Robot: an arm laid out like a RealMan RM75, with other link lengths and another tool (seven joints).
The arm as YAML. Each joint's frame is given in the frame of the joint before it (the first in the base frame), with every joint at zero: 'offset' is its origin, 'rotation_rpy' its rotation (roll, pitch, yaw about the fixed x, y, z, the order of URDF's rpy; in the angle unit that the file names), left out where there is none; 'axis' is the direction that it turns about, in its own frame. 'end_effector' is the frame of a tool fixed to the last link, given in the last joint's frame.
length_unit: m
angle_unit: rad
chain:
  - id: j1
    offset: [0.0, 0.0, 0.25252]
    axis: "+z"
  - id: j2
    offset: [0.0, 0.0, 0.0]
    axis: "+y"
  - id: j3
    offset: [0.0, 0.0, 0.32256]
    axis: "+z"
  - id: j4
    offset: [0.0, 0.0, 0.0]
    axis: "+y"
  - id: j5
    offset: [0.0, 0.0, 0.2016]
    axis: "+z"
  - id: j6
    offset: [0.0, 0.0, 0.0]
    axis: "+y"
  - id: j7
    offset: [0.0, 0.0, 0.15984]
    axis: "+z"
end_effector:
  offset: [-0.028, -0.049, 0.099]
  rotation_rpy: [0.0, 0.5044, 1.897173]
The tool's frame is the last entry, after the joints.
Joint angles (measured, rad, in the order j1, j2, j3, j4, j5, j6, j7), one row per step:
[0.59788 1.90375 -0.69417 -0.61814 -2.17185 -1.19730 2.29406]
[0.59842 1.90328 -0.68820 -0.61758 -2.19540 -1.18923 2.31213]
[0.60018 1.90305 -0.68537 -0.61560 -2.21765 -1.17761 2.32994]
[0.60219 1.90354 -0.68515 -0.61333 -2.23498 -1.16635 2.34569]
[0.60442 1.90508 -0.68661 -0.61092 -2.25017 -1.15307 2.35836]
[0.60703 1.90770 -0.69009 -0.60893 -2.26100 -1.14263 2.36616]
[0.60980 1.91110 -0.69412 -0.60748 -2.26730 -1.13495 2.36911]
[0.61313 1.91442 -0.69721 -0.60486 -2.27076 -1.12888 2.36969]
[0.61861 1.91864 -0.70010 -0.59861 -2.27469 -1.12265 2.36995]
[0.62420 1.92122 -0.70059 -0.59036 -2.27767 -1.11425 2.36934]
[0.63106 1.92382 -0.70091 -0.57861 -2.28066 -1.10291 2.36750]
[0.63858 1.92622 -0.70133 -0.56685 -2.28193 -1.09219 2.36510]
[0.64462 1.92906 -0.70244 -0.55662 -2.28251 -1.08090 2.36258]
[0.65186 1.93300 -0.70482 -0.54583 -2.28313 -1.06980 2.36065]
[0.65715 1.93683 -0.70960 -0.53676 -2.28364 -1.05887 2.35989]
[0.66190 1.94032 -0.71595 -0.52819 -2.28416 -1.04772 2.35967]
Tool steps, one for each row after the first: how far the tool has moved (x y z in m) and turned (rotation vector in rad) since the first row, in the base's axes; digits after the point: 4 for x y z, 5 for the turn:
[0.0062 -0.0016 0.0009 -0.00084 -0.00991 -0.02259]
[0.0121 -0.0025 0.0016 -0.00112 -0.02145 -0.04422]
[0.0165 -0.0032 0.0015 -0.00143 -0.03069 -0.06213]
[0.0203 -0.0034 0.0011 -0.00084 -0.04098 -0.07677]
[0.0222 -0.0034 -0.0004 -0.00243 -0.04958 -0.08455]
[0.0224 -0.0030 -0.0026 -0.00485 -0.05580 -0.08625]
[0.0216 -0.0023 -0.0050 -0.00735 -0.05919 -0.08564]
[0.0201 -0.0017 -0.0091 -0.01271 -0.06074 -0.08483]
[0.0192 -0.0006 -0.0119 -0.01441 -0.06204 -0.08561]
[0.0185 0.0007 -0.0152 -0.01597 -0.06378 -0.08685]
[0.0171 0.0024 -0.0185 -0.01725 -0.06439 -0.08661]
[0.0160 0.0038 -0.0215 -0.01755 -0.06561 -0.08665]
[0.0141 0.0052 -0.0257 -0.01999 -0.06621 -0.08575]
[0.0130 0.0059 -0.0297 -0.02297 -0.06837 -0.08581]
[0.0122 0.0064 -0.0335 -0.02629 -0.07188 -0.08599]

